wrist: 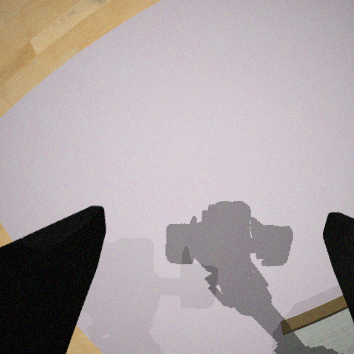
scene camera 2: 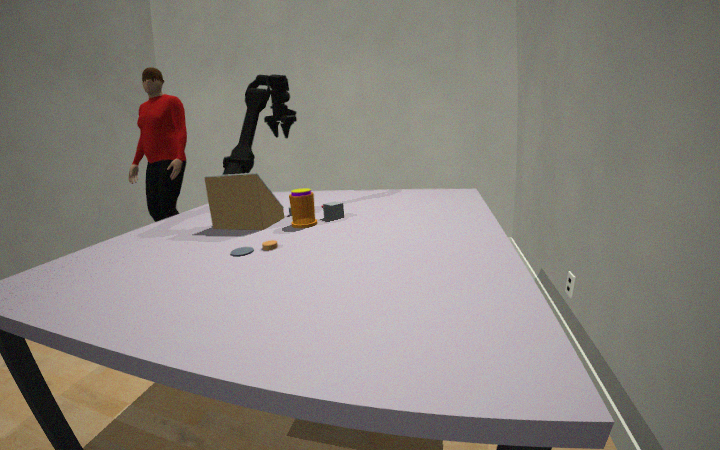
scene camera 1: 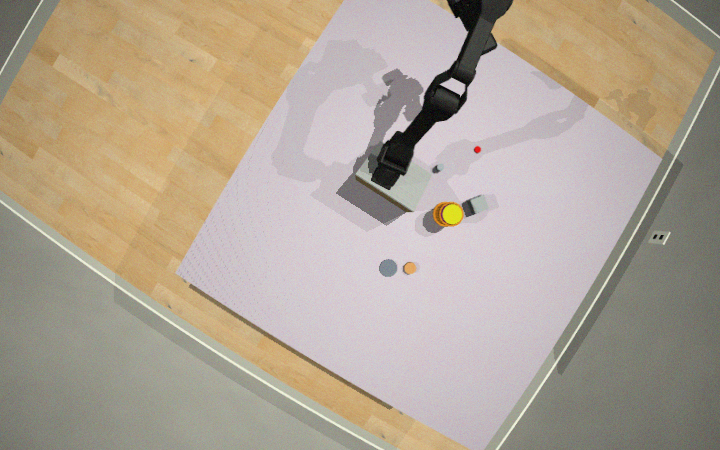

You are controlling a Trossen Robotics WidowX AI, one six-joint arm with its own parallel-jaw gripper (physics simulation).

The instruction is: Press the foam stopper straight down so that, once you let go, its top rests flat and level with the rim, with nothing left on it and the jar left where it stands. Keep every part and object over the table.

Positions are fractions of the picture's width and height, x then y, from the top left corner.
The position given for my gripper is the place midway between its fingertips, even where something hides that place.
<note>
In view: my gripper (wrist: 0.62,0.63) and an orange jar (scene camera 2: 0.42,0.46).
The wrist view misses the orange jar: it is out of frame.
</note>
